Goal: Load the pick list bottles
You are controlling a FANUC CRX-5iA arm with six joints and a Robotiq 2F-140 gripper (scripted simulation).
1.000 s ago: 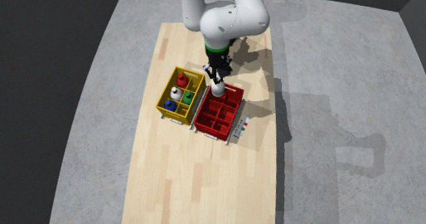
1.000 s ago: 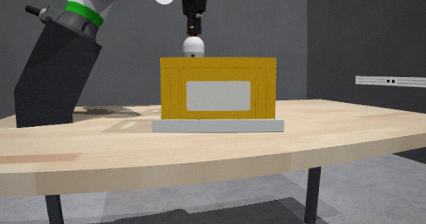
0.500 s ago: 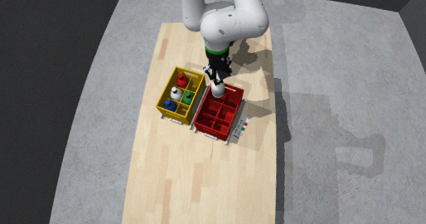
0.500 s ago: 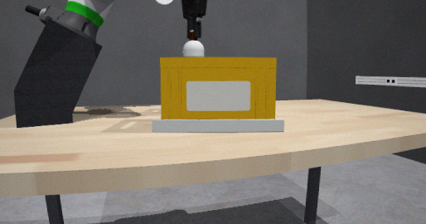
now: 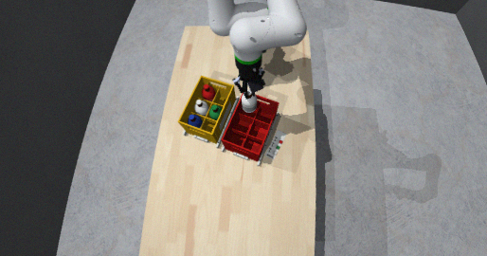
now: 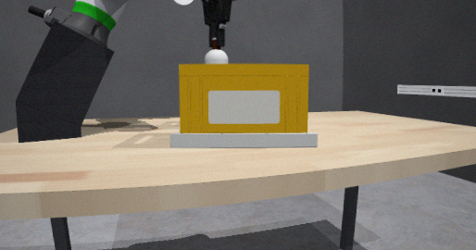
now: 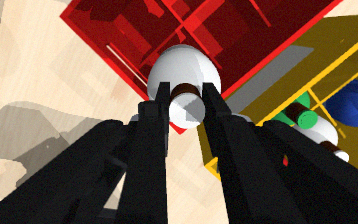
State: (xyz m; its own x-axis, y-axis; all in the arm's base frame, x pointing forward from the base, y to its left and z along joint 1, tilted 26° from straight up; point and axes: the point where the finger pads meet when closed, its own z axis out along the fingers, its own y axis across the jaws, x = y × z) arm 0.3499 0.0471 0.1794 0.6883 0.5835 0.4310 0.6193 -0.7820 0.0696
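The red crate lies 90 mm ahead of my hand, 40 mm to the left of it and 200 mm below it. Also, from my hand: green bottle: 70 mm ahead, 160 mm to the right, 190 mm below; yellow crate: 60 mm ahead, 200 mm to the right, 200 mm below; red bottle: 30 mm behind, 240 mm to the right, 190 mm below.
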